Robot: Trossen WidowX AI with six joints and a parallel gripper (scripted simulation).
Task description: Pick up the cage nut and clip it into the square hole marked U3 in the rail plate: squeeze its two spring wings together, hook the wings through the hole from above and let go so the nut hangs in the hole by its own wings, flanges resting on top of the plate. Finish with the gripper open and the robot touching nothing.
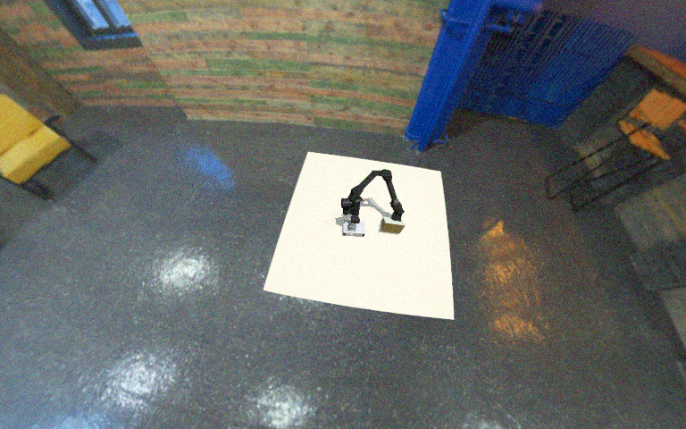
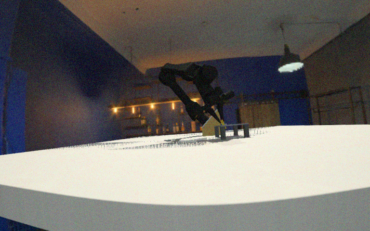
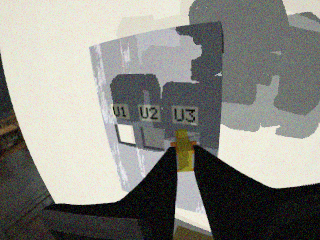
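Now: the yellow cage nut 10 mm below my gripper tip.
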